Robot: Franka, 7 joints.
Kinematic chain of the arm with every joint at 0, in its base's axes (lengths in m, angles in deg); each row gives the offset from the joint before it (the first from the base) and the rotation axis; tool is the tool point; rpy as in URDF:
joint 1: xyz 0 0 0.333 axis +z
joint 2: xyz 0 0 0 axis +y
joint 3: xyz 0 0 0.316 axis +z
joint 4: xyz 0.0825 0 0 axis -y
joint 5: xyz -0.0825 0 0.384 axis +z
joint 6: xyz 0 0 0 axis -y
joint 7: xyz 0.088 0 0 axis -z
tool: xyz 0 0 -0.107 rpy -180 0 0
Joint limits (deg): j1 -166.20..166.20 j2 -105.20..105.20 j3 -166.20..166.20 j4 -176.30..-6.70 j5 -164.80..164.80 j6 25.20..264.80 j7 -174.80..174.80
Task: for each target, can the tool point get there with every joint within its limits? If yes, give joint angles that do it. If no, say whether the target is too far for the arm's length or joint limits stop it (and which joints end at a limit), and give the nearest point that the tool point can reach.
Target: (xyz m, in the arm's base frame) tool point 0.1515 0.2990 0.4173
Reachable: yes | joints -2.43 -60.68 62.74 -144.19 7.37 88.50 34.48
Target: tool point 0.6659 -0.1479 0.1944
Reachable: yes | joints 41.75 80.08 -61.82 -96.98 69.20 179.10 53.88
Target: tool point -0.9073 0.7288 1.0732
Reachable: no: too far | nearest point -0.5644 0.4533 0.7934 | short by 0.521 m
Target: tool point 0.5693 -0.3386 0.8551
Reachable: yes | joints -4.59 31.58 -51.07 -41.67 -16.11 137.43 -84.91
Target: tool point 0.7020 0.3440 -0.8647
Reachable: no: too far | nearest point 0.4614 0.2261 -0.3082 | short by 0.618 m
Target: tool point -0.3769 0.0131 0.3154
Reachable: yes | joints 88.05 -33.38 102.58 -136.08 -34.80 73.42 26.01
